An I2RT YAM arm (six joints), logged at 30 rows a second.
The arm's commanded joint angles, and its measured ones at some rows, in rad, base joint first. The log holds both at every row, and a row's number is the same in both.
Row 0, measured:
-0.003, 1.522, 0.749, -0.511, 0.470, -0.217
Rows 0 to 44, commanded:
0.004, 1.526, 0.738, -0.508, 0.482, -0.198
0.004, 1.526, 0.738, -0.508, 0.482, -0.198
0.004, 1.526, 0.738, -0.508, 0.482, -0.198
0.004, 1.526, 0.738, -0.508, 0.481, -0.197
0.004, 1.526, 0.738, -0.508, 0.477, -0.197
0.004, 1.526, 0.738, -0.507, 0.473, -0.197
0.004, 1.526, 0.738, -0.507, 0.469, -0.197
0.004, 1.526, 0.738, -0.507, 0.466, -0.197
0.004, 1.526, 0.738, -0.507, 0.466, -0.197
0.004, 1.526, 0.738, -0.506, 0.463, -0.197
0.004, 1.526, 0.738, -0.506, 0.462, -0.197
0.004, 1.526, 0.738, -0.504, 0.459, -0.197
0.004, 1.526, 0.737, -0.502, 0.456, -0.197
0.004, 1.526, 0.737, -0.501, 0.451, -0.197
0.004, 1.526, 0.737, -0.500, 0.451, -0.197
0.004, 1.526, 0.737, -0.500, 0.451, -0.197
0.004, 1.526, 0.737, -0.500, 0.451, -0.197
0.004, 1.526, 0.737, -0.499, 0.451, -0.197
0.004, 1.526, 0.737, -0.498, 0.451, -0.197
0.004, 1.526, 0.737, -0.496, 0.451, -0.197
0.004, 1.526, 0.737, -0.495, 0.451, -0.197
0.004, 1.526, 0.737, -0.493, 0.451, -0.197
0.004, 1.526, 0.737, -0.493, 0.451, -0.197
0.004, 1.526, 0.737, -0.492, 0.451, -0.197
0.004, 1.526, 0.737, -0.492, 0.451, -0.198
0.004, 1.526, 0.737, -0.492, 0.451, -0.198
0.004, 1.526, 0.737, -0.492, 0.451, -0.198
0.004, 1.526, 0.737, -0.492, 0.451, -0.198
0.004, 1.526, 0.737, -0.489, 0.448, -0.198
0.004, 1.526, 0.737, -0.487, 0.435, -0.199
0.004, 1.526, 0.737, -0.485, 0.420, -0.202
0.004, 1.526, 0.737, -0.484, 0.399, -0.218
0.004, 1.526, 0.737, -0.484, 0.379, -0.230
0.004, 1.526, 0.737, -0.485, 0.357, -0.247
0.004, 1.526, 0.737, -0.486, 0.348, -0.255
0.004, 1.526, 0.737, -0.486, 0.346, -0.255
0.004, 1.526, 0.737, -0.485, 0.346, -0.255
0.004, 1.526, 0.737, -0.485, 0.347, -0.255
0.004, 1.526, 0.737, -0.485, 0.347, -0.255
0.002, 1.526, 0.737, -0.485, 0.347, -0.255
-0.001, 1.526, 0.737, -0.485, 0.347, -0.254
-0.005, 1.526, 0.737, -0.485, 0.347, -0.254
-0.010, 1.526, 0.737, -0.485, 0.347, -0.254
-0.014, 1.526, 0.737, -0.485, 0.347, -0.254
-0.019, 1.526, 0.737, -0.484, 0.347, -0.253
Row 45, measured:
-0.006, 1.522, 0.745, -0.488, 0.363, -0.245
